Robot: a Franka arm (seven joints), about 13 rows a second.
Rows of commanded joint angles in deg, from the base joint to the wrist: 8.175 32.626 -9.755 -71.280 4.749 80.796 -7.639; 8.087 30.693 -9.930 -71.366 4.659 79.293 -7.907; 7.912 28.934 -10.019 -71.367 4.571 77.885 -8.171; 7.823 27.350 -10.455 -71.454 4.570 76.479 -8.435; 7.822 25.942 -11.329 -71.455 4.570 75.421 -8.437; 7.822 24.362 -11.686 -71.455 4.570 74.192 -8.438; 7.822 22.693 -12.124 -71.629 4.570 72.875 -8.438
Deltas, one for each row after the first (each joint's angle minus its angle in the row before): -0.088 -1.933 -0.175 -0.086 -0.090 -1.503 -0.268; -0.175 -1.759 -0.089 -0.001 -0.088 -1.408 -0.264; -0.089 -1.584 -0.436 -0.087 -0.001 -1.406 -0.264; -0.001 -1.408 -0.874 -0.001 0.000 -1.058 -0.002; 0.000 -1.580 -0.357 0.000 0.000 -1.229 -0.001; 0.000 -1.669 -0.438 -0.174 0.000 -1.317 0.000
